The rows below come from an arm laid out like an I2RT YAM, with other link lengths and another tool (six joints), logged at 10 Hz.
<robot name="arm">
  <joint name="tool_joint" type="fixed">
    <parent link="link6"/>
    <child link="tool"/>
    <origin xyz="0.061 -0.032 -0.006" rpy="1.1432 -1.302 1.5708"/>
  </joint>
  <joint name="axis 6" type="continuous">
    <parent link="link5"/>
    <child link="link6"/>
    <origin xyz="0.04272 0 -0.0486" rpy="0 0 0"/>
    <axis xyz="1 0 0"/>
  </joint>
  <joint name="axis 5" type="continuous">
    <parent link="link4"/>
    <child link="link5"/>
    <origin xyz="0.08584 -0.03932 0.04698" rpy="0 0 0"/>
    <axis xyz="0 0 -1"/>
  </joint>
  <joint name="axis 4" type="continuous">
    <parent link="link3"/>
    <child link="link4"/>
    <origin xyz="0.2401 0.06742 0.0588" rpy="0 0 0"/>
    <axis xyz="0 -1 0"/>
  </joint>
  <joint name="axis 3" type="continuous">
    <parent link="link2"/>
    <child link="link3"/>
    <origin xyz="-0.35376 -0.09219 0" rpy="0 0 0"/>
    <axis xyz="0 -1 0"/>
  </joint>
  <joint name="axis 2" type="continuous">
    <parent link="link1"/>
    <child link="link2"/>
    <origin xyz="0.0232 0.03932 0.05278" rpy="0 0 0"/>
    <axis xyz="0 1 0"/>
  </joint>
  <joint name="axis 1" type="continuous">
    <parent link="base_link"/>
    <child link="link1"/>
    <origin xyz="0 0 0.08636" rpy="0 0 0"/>
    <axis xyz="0 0 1"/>
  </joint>
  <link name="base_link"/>
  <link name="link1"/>
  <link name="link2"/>
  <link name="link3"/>
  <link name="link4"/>
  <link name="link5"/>
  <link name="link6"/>
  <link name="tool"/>
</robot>
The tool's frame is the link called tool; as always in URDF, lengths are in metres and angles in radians. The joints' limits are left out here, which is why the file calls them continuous.
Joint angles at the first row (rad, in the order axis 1, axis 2, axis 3, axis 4, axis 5, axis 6):
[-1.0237 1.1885 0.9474 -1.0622 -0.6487 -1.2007]
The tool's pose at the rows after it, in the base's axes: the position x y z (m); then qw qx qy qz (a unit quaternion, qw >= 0):
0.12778 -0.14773 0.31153 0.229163 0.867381 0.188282 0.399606
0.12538 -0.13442 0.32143 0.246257 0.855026 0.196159 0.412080
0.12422 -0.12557 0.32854 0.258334 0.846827 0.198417 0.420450
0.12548 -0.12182 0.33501 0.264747 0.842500 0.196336 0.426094
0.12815 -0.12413 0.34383 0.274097 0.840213 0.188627 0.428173
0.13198 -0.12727 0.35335 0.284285 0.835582 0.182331 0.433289
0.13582 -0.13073 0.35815 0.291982 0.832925 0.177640 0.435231
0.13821 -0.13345 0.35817 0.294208 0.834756 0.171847 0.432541
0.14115 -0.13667 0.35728 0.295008 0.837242 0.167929 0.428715
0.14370 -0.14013 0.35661 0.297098 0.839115 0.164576 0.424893
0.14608 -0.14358 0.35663 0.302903 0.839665 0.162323 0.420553
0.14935 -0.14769 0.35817 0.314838 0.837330 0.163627 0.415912
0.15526 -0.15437 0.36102 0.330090 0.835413 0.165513 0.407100
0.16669 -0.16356 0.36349 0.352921 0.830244 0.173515 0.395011
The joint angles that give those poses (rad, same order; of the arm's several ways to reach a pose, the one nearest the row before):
[-0.9798 1.1023 0.9317 -1.0611 -0.6495 -1.1786]
[-0.9451 1.0363 0.9298 -1.0561 -0.6472 -1.1469]
[-0.9115 0.9905 0.9302 -1.0451 -0.6388 -1.1072]
[-0.8829 0.9699 0.9402 -1.0340 -0.6300 -1.0668]
[-0.8677 0.9688 0.9646 -1.0211 -0.6163 -1.0279]
[-0.8543 0.9711 0.9890 -1.0015 -0.6071 -0.9943]
[-0.8417 0.9764 0.9993 -0.9771 -0.5945 -0.9680]
[-0.8326 0.9829 0.9993 -0.9607 -0.5808 -0.9459]
[-0.8242 0.9939 0.9993 -0.9466 -0.5675 -0.9299]
[-0.8192 1.0046 0.9996 -0.9333 -0.5548 -0.9184]
[-0.8120 1.0122 0.9997 -0.9165 -0.5362 -0.9073]
[-0.7998 1.0187 1.0008 -0.8921 -0.5079 -0.9001]
[-0.7803 1.0359 1.0103 -0.8642 -0.4645 -0.8902]
[-0.7430 1.0641 1.0168 -0.8131 -0.3969 -0.8822]

